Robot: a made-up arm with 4 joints.
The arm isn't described. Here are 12 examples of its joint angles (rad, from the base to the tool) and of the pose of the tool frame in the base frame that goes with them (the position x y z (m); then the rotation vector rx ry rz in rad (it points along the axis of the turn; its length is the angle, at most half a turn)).
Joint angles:
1: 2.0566 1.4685 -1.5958 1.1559
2: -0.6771 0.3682 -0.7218 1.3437
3: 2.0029 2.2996 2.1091 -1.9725
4: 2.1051 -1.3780 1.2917 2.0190
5: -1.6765 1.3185 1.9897 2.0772
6: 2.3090 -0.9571 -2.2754 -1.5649
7: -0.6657 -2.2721 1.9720 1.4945
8: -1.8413 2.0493 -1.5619 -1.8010
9: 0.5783 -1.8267 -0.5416 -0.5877
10: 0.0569 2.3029 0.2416 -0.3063
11: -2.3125 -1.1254 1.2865 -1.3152
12: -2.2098 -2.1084 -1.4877 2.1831
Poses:
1: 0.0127 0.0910 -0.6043 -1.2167 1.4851 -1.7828
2: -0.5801 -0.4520 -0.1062 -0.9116 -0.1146 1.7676
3: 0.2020 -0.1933 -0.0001 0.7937 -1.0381 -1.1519
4: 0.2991 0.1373 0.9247 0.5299 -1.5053 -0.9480
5: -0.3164 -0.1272 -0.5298 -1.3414 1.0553 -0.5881
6: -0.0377 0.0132 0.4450 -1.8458 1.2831 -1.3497
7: 0.3307 0.5913 0.7863 1.1317 0.6857 -0.3274
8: 0.0190 0.0441 -0.0027 1.7320 -0.5204 -1.5161
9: 0.1120 0.2655 0.6410 -0.3860 1.7605 -0.3406
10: 0.3646 0.4212 -0.1611 0.4052 -2.2423 0.0885
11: -0.2668 -0.1271 0.4894 -1.1734 0.8524 0.0933
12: -0.3591 0.5670 0.6711 0.7669 -1.4207 0.1122
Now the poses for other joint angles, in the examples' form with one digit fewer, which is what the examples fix.
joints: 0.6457 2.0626 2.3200 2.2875
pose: 0.538 0.088 -0.396 0.726 1.254 -1.708
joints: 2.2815 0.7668 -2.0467 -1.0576
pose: 0.011 0.178 -0.007 1.954 -0.760 1.154
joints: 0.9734 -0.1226 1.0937 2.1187
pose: -0.302 0.672 0.112 0.143 -1.138 0.957
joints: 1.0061 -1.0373 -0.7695 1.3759
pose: -0.213 0.335 0.919 0.667 1.031 0.721
